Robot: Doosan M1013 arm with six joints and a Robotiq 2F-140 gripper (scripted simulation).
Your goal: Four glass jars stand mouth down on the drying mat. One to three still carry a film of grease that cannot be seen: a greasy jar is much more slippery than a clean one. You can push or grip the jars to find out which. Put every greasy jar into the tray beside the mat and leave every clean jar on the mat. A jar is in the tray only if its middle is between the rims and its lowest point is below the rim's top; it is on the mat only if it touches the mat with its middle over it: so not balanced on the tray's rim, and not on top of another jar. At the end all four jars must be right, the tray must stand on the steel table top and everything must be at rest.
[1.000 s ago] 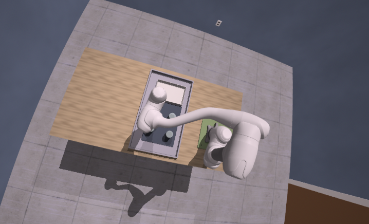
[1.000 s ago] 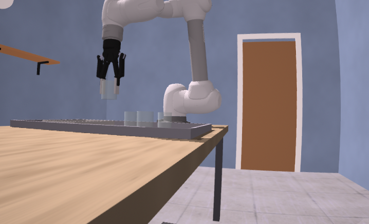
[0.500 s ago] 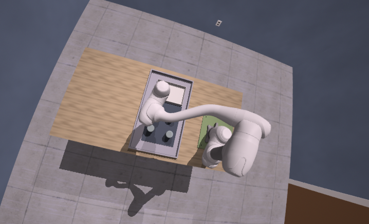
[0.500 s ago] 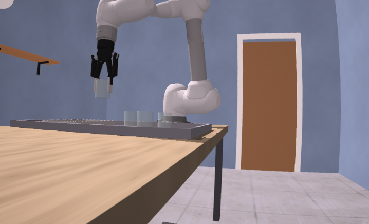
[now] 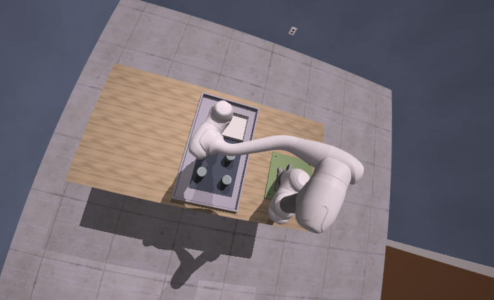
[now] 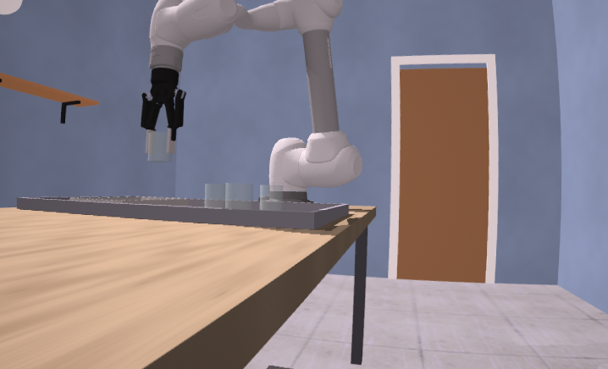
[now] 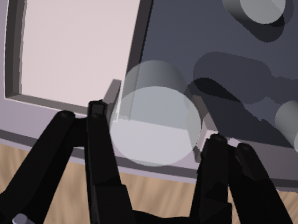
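Now: hand 18 cm above the white tray, 14 cm to the left of it and 5 cm past it. From my hand the other things lie so: dark drying mat (19 cm below, 18 cm to the left, 6 cm behind); then grey steel top (19 cm below, 7 cm to the left, 4 cm behind).
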